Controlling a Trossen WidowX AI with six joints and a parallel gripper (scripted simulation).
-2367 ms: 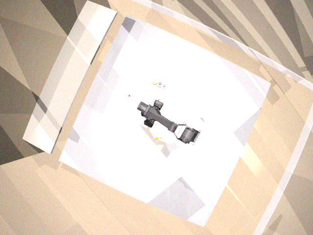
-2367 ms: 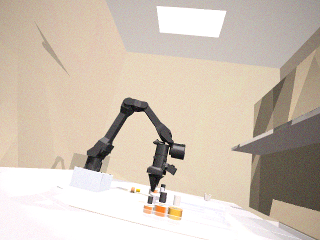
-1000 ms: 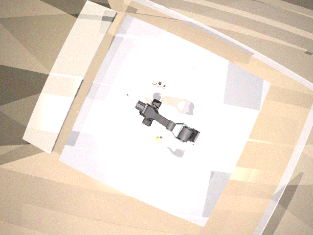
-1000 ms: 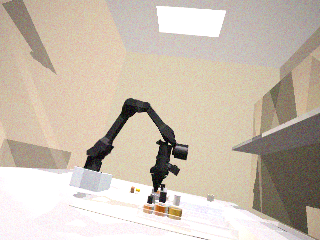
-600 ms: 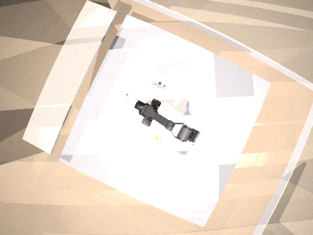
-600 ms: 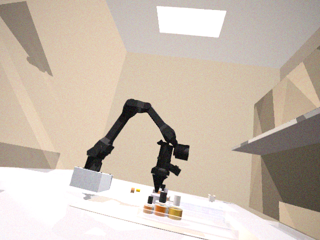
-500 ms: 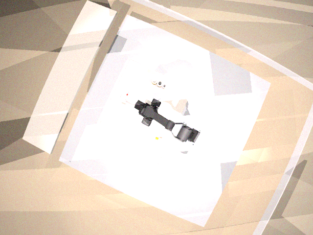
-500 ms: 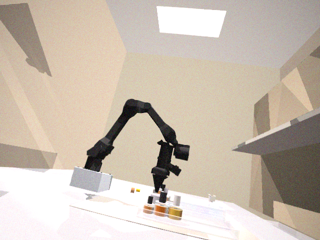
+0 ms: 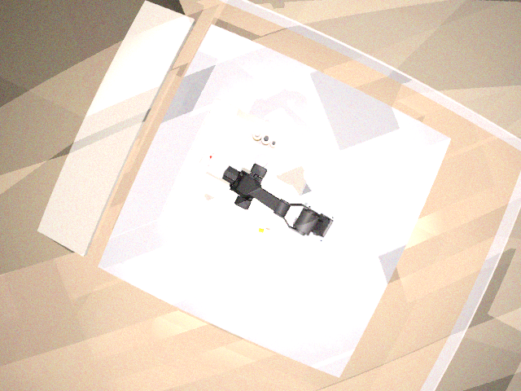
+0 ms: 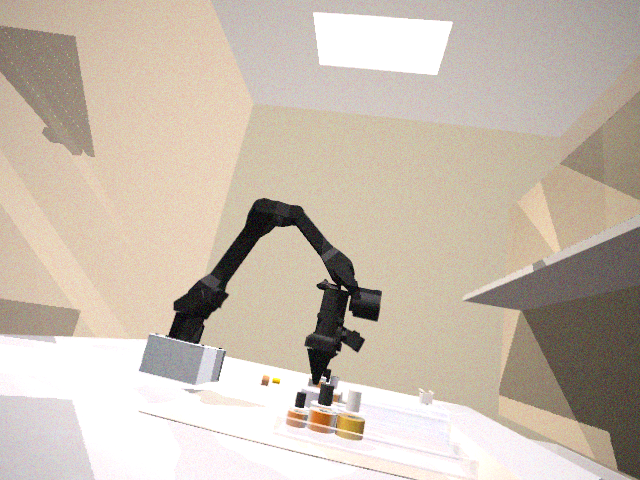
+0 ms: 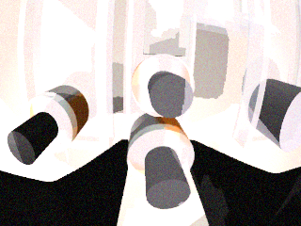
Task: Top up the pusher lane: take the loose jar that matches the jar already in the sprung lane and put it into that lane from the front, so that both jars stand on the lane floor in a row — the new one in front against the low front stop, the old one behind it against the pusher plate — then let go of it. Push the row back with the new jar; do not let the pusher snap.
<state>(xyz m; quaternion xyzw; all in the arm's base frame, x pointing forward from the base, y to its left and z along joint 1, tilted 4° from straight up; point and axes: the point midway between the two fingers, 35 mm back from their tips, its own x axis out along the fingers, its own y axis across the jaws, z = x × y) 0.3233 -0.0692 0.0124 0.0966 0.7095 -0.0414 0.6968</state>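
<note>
The grey-white cylinder lies 13 cm to the right of my gripper tip, 2 cm below it and 1 cm behind it.
</note>
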